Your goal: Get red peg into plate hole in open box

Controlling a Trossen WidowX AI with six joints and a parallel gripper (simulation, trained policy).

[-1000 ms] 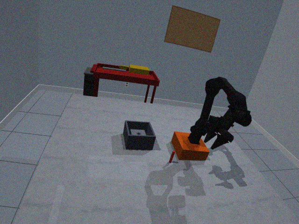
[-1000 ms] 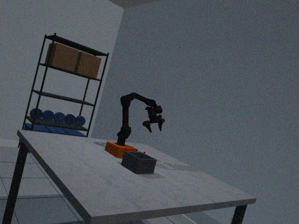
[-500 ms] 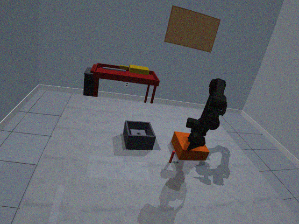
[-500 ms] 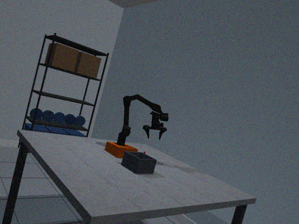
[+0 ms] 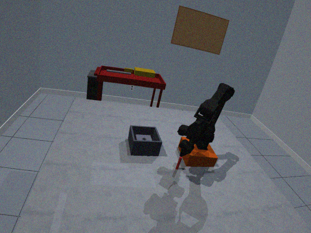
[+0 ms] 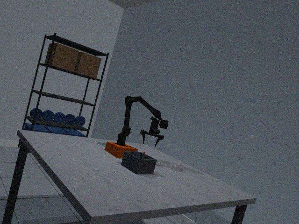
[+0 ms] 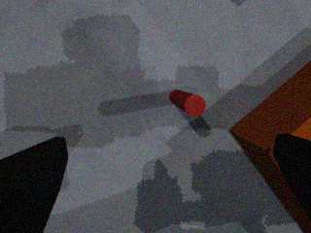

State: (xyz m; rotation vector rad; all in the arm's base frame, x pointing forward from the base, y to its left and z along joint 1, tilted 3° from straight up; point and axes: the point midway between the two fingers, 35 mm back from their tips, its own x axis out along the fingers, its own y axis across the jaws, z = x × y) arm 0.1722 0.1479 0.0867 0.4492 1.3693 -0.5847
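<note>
Right now the red peg is 100 mm below my gripper tip and 20 mm to the right of it. From my gripper tip the other things lie so: pale plate: 200 mm to the right, 170 mm ahead, 90 mm below; dark box: 200 mm to the right, 170 mm ahead, 110 mm below.
</note>
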